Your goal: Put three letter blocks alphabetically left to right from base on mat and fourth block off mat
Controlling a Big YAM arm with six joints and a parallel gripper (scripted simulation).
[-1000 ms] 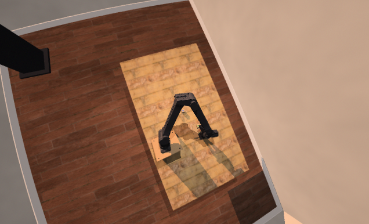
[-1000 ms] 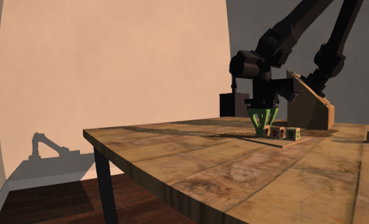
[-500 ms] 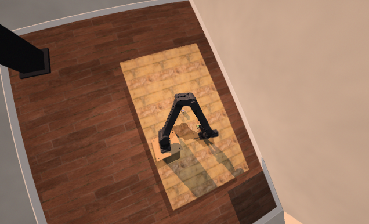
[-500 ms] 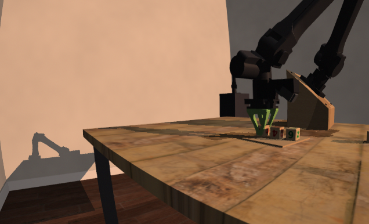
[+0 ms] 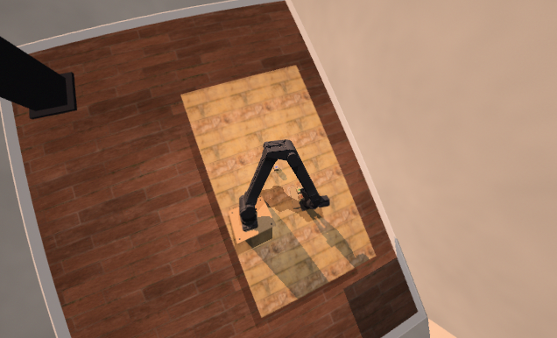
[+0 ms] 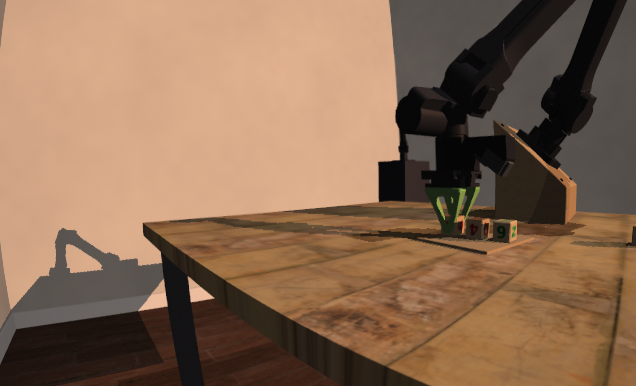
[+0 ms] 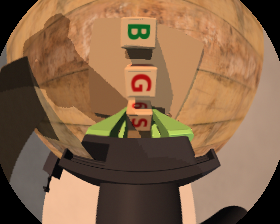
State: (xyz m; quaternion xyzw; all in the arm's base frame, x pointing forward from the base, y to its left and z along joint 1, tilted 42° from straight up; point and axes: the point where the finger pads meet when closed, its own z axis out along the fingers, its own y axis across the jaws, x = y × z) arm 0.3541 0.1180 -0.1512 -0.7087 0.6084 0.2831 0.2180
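My gripper is now 5 cm to the right of the thin brown mat and 1 cm above it. The rest, counted from my hand: block (1 cm behind, 10 cm to the left).
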